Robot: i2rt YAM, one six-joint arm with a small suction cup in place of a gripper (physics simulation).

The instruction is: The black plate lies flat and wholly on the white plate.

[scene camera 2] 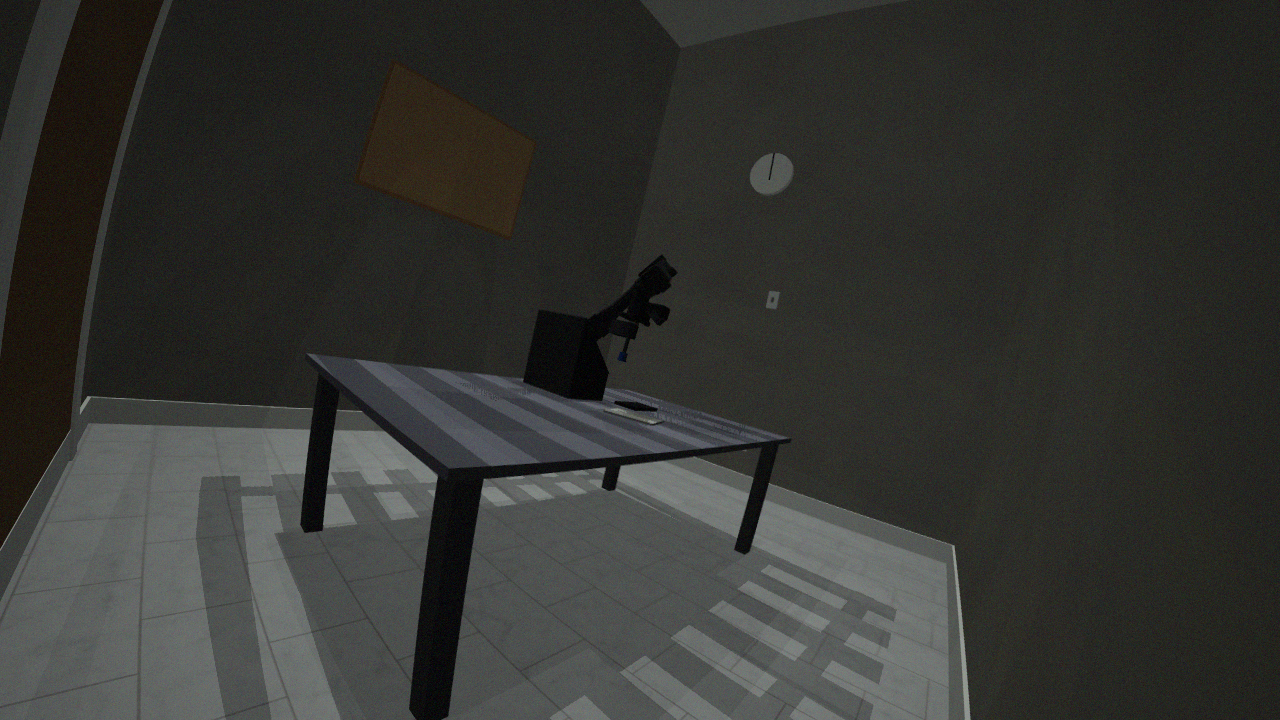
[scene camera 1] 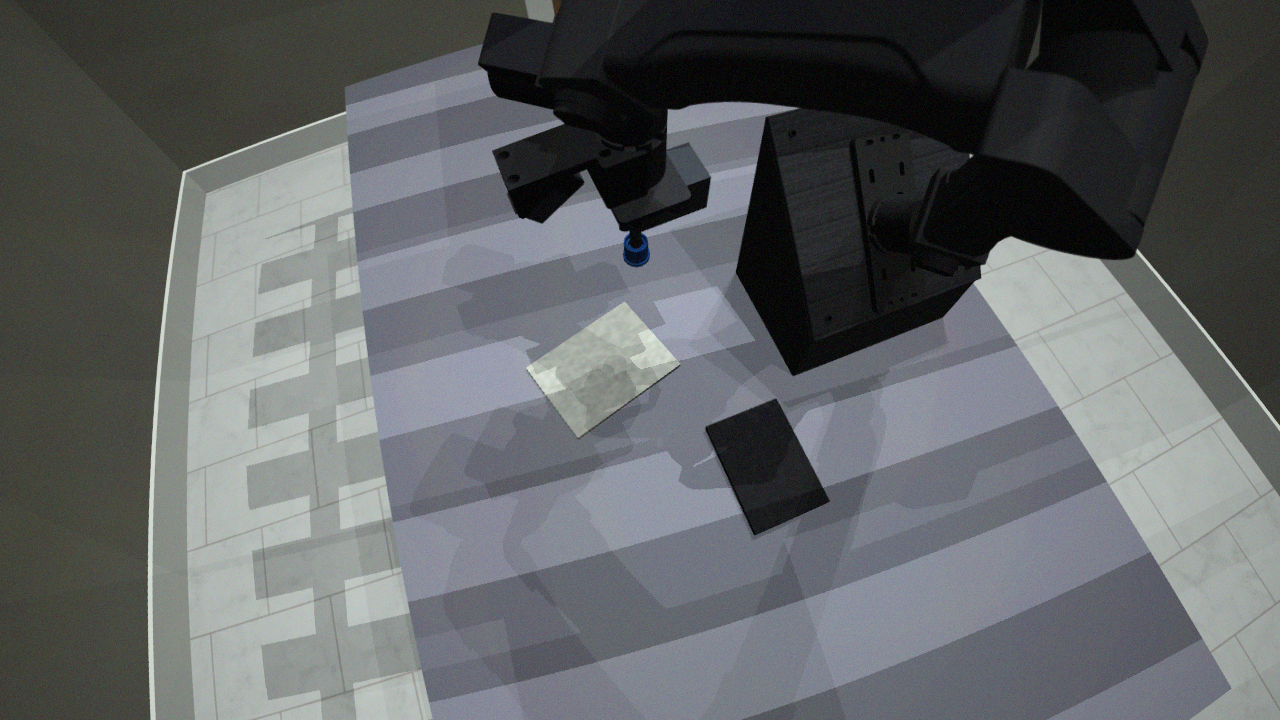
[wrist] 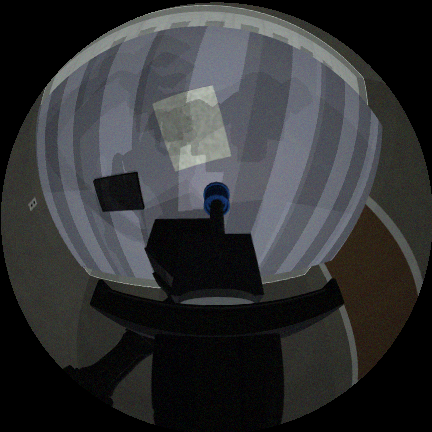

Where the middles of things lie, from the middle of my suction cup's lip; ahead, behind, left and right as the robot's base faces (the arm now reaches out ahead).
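Black plate [scene camera 1: 771,476]: my suction cup 8 cm past it, 23 cm to the right of it, 17 cm above it. White plate [scene camera 1: 588,378]: 7 cm ahead of my suction cup, 4 cm to the left of it, 17 cm below it.
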